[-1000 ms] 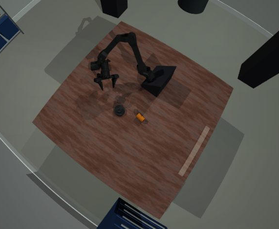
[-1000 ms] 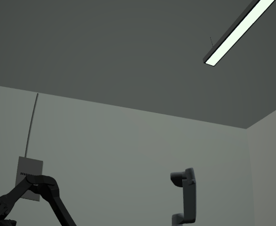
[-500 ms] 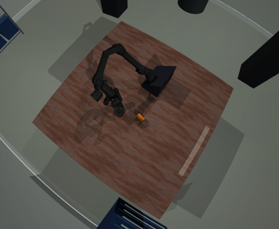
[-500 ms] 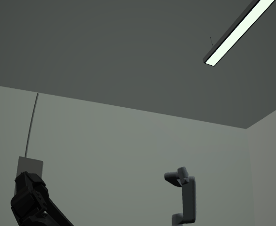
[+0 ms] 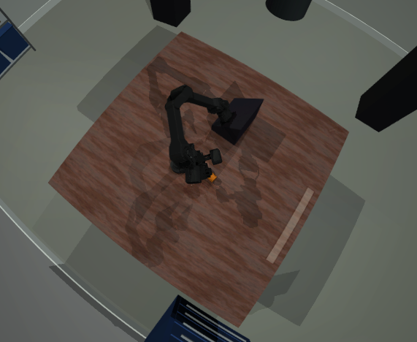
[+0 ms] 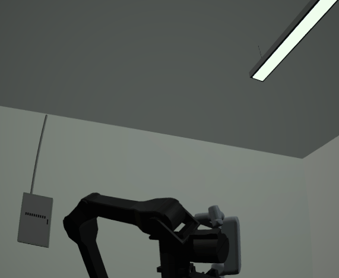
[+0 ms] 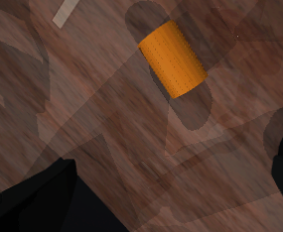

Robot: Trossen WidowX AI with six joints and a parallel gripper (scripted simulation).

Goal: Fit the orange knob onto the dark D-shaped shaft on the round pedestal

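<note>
Now: gripper tip 13 cm above the orange knob and 4 cm to the right of it. Also, from my gripper tip: round pedestal: 13 cm to the right, 12 cm below, 3 cm ahead.
</note>
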